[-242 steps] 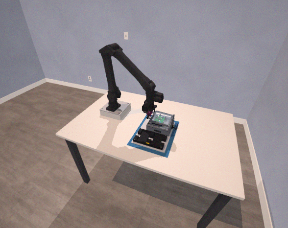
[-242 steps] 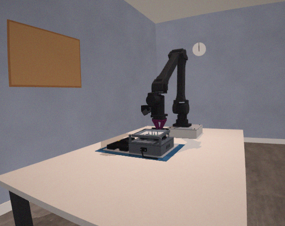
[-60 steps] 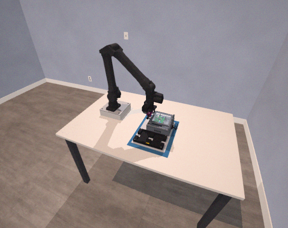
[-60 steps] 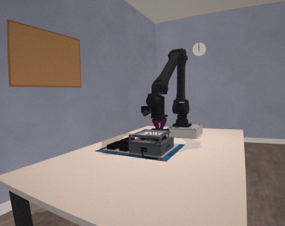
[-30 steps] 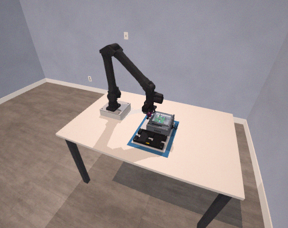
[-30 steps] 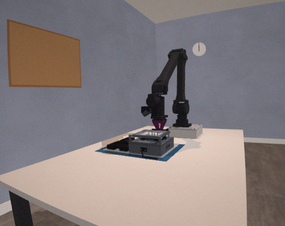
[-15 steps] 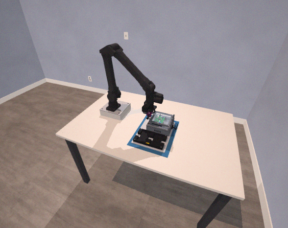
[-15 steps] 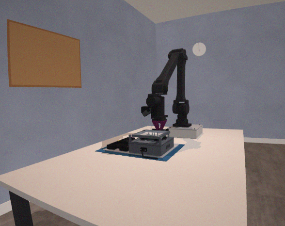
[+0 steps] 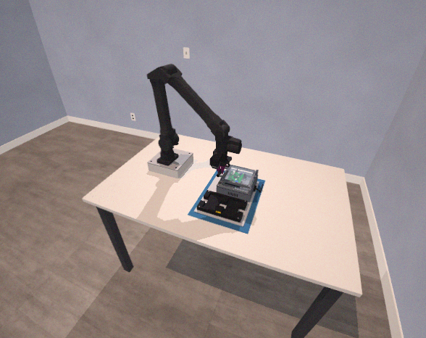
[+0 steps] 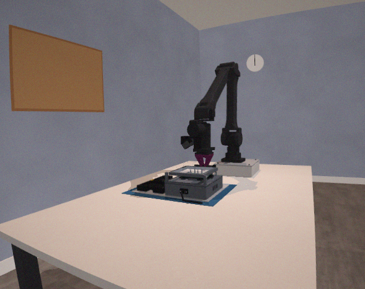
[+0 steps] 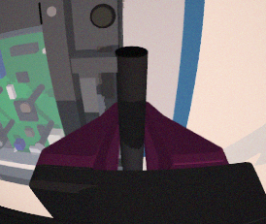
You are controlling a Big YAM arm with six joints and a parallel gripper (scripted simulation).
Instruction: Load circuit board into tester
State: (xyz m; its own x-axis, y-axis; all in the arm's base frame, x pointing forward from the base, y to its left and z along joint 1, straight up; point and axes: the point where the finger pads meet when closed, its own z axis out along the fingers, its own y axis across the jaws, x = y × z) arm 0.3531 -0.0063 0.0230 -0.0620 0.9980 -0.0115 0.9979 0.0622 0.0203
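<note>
The small latch hook lies 6 cm to the left of my hand, 2 cm ahead of it and 1 cm above it. The rest, counted from my hand: clear lid: 9 cm ahead, 1 cm to the left, 1 cm above; then green circuit board: 8 cm ahead, 1 cm to the left, 1 cm below.
</note>
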